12 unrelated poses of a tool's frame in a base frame.
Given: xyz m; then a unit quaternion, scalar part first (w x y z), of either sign.
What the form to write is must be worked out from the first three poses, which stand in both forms.
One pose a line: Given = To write
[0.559 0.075 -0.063 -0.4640 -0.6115 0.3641 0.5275] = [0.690 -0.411 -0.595 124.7 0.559 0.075 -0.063]
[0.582 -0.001 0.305 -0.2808 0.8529 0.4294 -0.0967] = [-0.889 -0.447 0.101 147.4 0.582 -0.001 0.305]
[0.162 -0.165 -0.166 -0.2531 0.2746 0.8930 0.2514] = [-0.284 -0.923 -0.260 150.7 0.162 -0.165 -0.166]
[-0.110 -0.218 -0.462 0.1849 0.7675 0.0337 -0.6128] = [0.781 0.034 -0.624 158.7 -0.110 -0.218 -0.462]
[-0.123 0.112 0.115 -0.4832 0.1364 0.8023 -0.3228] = [-0.156 -0.916 0.369 122.2 -0.123 0.112 0.115]
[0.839 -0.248 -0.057 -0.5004 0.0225 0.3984 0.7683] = [-0.026 -0.460 -0.887 119.9 0.839 -0.248 -0.057]
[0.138 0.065 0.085 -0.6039 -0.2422 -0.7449 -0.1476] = [0.304 0.935 0.185 105.7 0.138 0.065 0.085]
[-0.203 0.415 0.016 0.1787 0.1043 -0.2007 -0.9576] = [0.106 -0.204 -0.973 159.4 -0.203 0.415 0.016]
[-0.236 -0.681 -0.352 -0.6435 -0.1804 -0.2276 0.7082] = [0.236 0.297 -0.925 99.9 -0.236 -0.681 -0.352]
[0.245 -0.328 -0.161 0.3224 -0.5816 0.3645 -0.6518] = [-0.614 0.385 -0.689 142.4 0.245 -0.328 -0.161]
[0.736 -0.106 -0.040 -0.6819 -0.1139 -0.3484 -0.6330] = [0.156 0.476 0.865 94.0 0.736 -0.106 -0.040]
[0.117 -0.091 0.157 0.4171 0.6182 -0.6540 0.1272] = [0.680 -0.720 0.140 130.7 0.117 -0.091 0.157]
